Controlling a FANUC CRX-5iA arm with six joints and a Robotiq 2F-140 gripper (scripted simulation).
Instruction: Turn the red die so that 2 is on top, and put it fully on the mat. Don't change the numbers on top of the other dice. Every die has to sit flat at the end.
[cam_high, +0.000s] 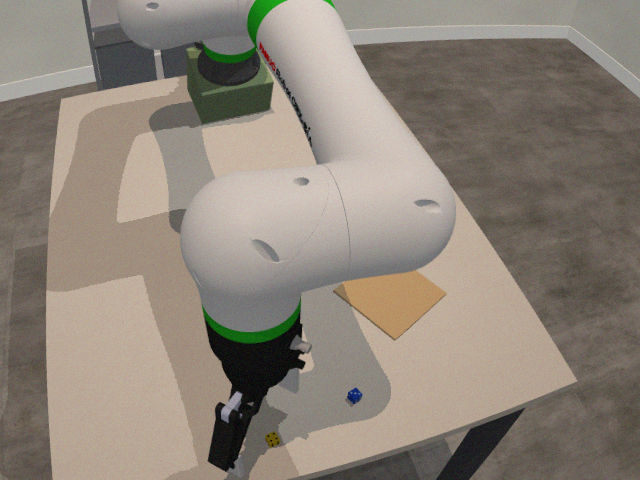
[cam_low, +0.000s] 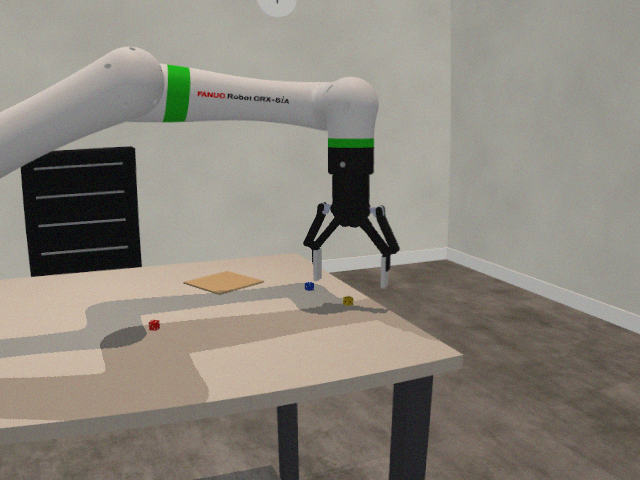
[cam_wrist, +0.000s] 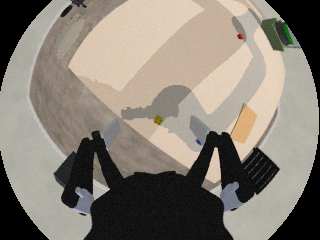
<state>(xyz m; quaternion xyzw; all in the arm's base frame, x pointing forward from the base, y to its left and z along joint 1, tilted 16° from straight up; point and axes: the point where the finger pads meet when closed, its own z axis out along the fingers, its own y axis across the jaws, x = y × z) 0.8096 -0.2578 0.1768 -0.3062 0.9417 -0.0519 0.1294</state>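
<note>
Now: the yellow die 5 cm below my hand and 1 cm to the left of it. Also, from my hand: tan mat (31 cm to the left, 16 cm behind, 6 cm below); red die (40 cm behind, 7 cm to the left, 5 cm below); blue die (15 cm to the left, 5 cm below, 1 cm behind).
</note>
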